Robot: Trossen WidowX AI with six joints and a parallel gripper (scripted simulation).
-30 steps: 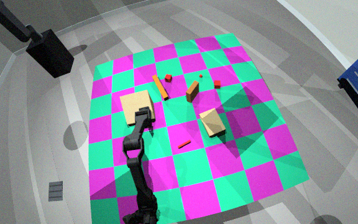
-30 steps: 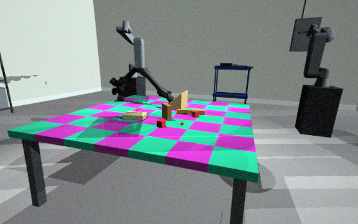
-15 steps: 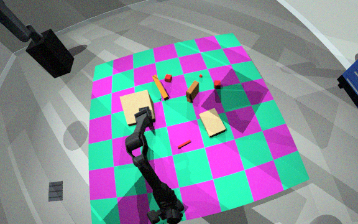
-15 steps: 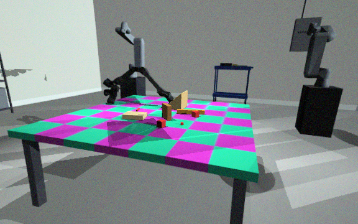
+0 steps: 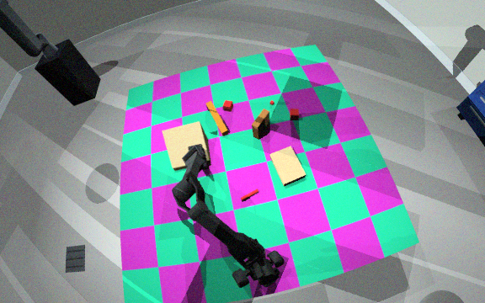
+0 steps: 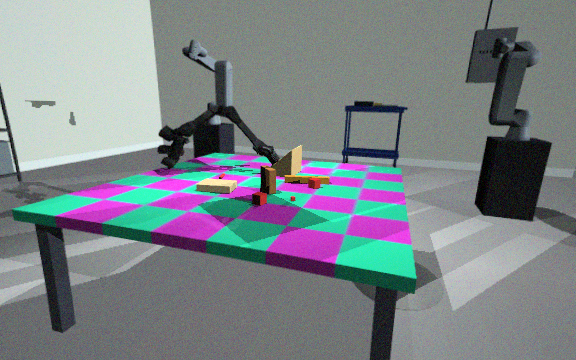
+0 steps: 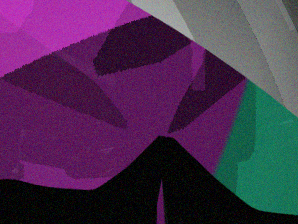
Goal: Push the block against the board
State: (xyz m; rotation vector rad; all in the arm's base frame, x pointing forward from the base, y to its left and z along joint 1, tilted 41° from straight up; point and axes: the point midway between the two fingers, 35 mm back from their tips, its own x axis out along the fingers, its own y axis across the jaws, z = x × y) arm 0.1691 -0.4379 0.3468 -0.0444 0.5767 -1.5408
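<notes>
The orange-brown square block is 15 cm ahead of my gripper tip, 65 cm to the left of it and 5 cm above it. From my gripper tip the other things lie so: long orange bar 6 cm behind, 78 cm to the left, 1 cm above; tan board 22 cm ahead, 44 cm to the left, 1 cm above; red stick 3 cm ahead, 35 cm to the left.
</notes>
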